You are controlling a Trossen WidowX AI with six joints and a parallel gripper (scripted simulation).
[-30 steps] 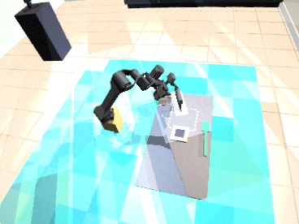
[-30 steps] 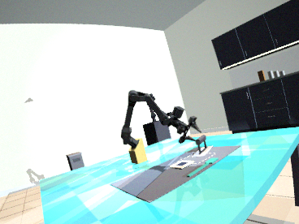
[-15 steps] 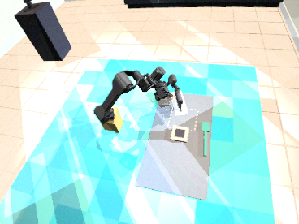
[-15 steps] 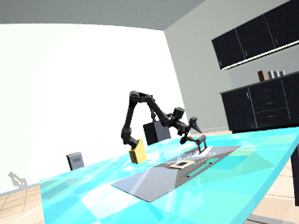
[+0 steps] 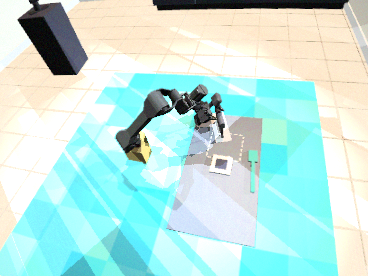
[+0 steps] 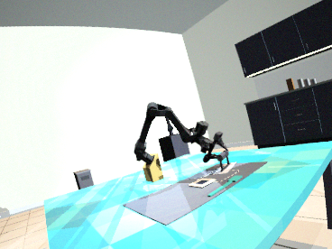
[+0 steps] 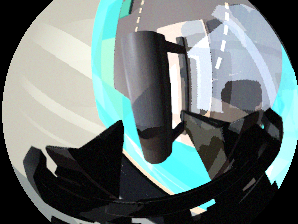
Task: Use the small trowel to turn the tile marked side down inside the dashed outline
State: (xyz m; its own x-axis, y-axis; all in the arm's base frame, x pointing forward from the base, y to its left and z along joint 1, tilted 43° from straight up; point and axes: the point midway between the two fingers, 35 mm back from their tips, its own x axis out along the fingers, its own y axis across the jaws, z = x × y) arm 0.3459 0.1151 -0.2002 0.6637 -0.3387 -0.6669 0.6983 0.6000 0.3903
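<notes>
My gripper tip is now 250 mm to the left of the white tile, 60 mm above it and 20 mm short of it. The rest, counted from my gripper tip: grey mat: 260 mm to the right, 90 mm below, 20 mm ahead; teal tool: 240 mm to the right, 160 mm ahead, 60 mm below.
</notes>
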